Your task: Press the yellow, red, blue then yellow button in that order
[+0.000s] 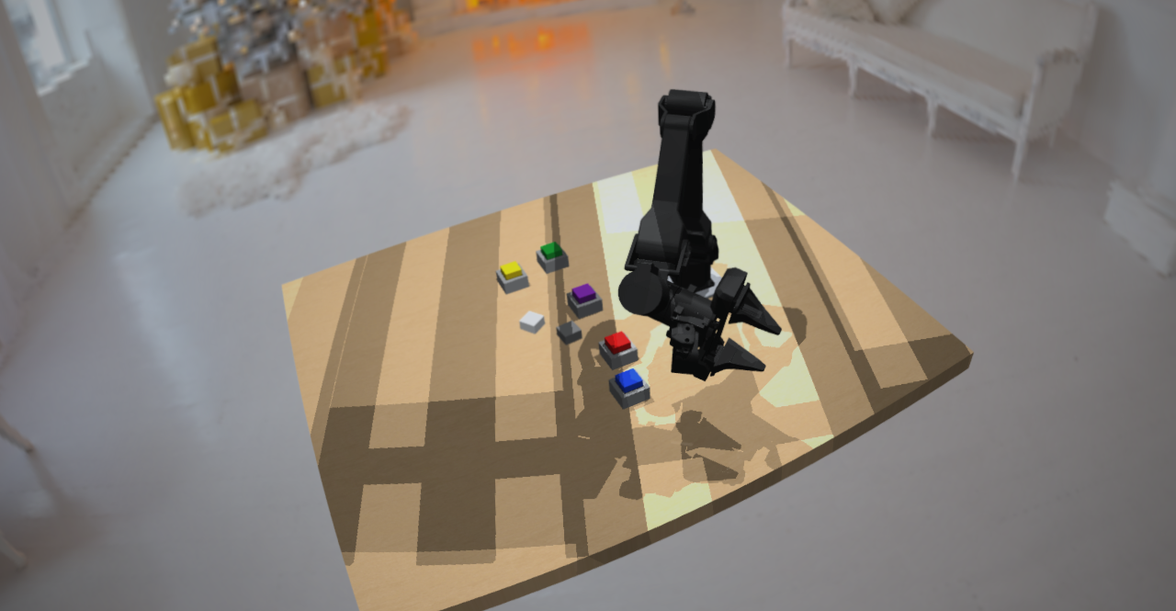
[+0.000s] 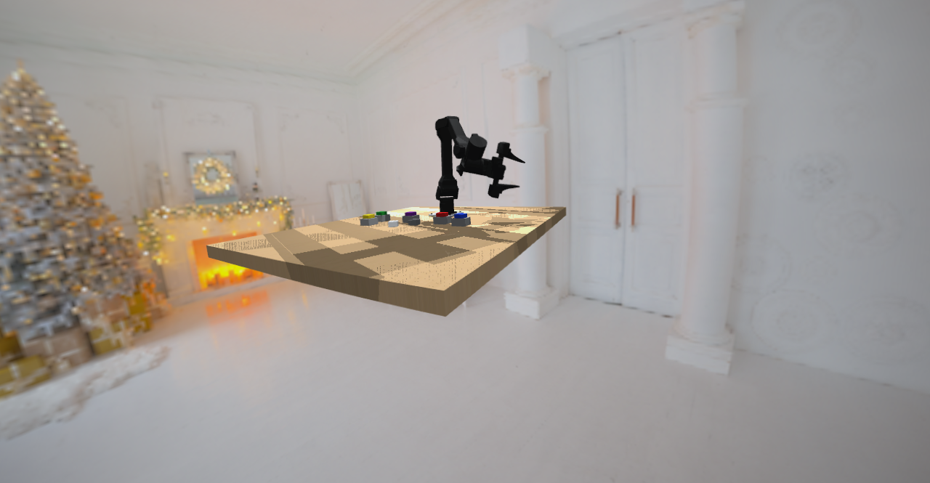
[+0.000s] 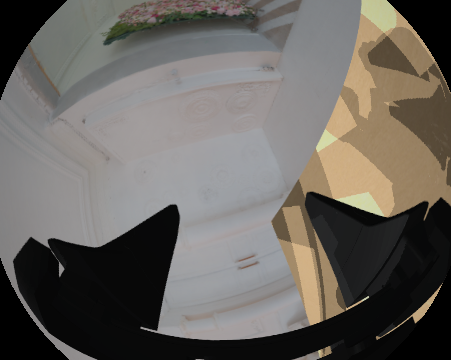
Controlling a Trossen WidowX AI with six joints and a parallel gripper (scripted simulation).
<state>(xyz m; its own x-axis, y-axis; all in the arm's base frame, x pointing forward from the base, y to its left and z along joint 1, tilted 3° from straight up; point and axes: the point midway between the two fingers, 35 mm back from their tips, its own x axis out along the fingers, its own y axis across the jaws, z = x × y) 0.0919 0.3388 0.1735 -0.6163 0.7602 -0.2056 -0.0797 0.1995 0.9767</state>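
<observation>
The yellow button is 530 mm to the right of my gripper tip, 220 mm ahead of it and 130 mm below it. Round my gripper tip: grey block 340 mm to the right, 180 mm ahead, 150 mm below; then red button 250 mm to the right, 130 mm below, 130 mm ahead; then blue button 160 mm to the right, 150 mm ahead, 130 mm below.
</observation>
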